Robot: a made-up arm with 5 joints.
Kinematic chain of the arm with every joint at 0, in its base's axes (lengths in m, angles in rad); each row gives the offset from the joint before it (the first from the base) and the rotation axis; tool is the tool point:
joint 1: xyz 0 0 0.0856 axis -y
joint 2: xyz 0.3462 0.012 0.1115 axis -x
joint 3: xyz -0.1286 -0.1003 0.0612 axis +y
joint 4: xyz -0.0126 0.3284 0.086 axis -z
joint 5: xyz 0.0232 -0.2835 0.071 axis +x
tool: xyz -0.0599 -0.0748 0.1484
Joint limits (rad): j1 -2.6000..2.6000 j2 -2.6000..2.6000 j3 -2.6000..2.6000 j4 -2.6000..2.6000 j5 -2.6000..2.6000
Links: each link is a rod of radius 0.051 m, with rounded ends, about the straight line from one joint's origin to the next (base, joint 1, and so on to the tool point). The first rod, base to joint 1, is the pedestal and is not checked.
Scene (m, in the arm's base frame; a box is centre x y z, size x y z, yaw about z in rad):
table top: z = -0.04
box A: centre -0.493 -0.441 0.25 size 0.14 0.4 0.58 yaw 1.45
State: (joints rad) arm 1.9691 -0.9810 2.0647 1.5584 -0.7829
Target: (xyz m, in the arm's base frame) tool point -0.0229 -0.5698 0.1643
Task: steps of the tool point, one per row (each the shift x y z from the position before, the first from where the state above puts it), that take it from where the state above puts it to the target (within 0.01 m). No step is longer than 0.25 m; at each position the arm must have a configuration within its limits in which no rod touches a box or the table.
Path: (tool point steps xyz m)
1: 0.1021 -0.0804 0.1385
2: 0.1529 -0.0867 0.1078
3: 0.1925 -0.0883 0.0550
4: 0.0838 -0.1681 -0.0508
5: 0.1112 -0.1344 -0.1150
6: -0.0694 -0.0677 -0.1485
7: -0.0171 -0.0208 -0.1633
8: 0.0269 0.0249 -0.1530

